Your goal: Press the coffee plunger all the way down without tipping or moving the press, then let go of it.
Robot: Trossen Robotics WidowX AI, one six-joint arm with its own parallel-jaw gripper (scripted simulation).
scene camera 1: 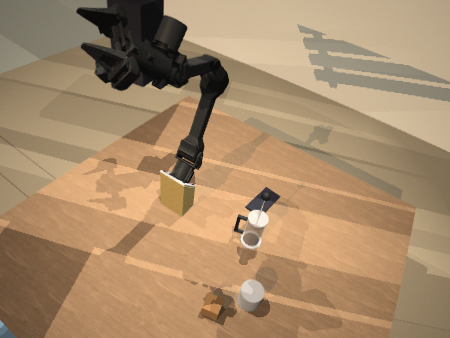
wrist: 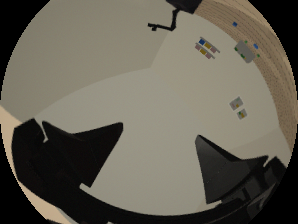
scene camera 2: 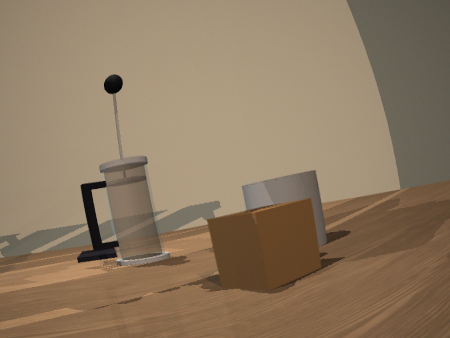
Scene:
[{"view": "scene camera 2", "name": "glass coffee press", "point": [126,183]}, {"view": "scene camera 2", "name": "grey cylinder cup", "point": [304,185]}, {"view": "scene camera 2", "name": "brown cube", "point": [263,248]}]

